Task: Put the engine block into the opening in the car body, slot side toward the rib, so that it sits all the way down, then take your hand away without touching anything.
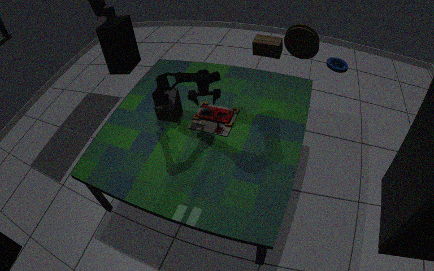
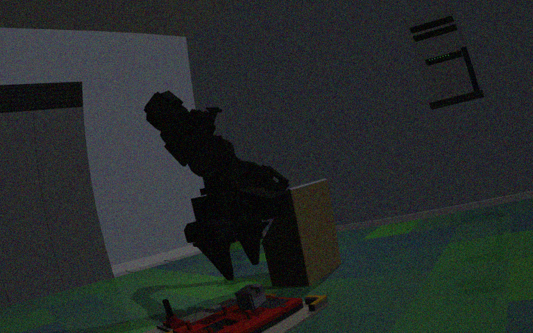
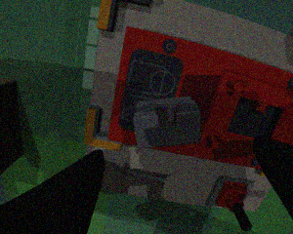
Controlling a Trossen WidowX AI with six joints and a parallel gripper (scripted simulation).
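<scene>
Now: gripper tip 50 mm above the engine block. From my gripper tip the other things lie so: pale plate (80 mm below, 50 mm ahead, 10 mm to the right).
</scene>
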